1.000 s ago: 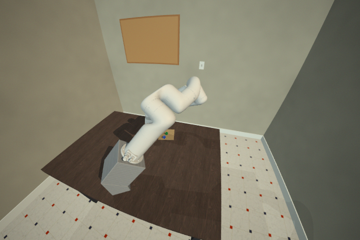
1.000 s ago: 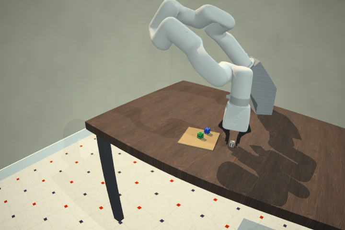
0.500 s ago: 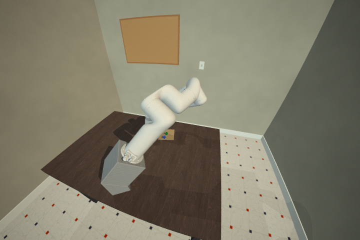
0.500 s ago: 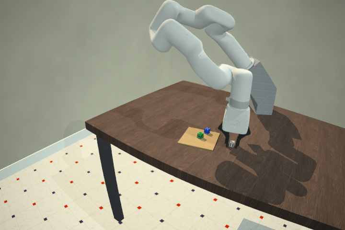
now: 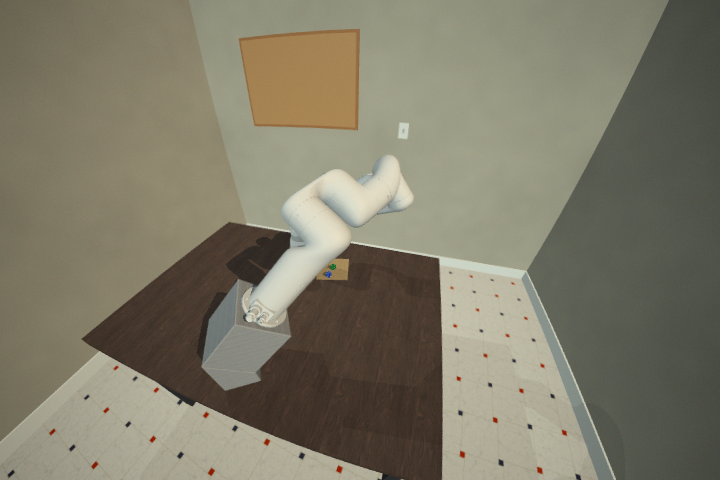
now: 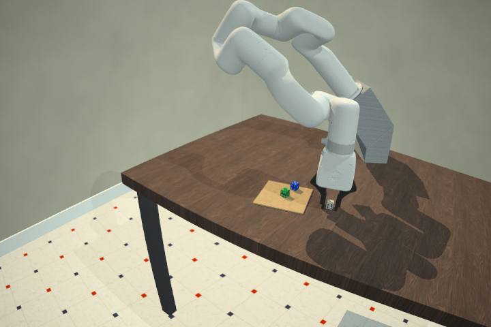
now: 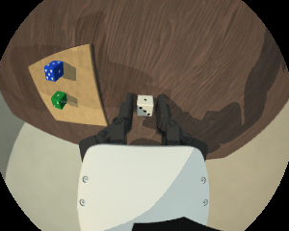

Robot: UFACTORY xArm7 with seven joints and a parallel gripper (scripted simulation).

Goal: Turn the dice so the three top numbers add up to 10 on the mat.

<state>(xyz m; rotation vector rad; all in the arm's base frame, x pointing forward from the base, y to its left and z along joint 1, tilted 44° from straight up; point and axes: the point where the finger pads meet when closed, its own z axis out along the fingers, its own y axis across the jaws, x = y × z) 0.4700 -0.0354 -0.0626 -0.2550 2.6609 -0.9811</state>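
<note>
Now: hand 10 mm above the white die. Round my hand: green die 10 mm behind, 140 mm to the right, 10 mm below; then tan mat 10 mm behind, 140 mm to the right, 20 mm below; then blue die 60 mm behind, 120 mm to the right, 10 mm below.
</note>
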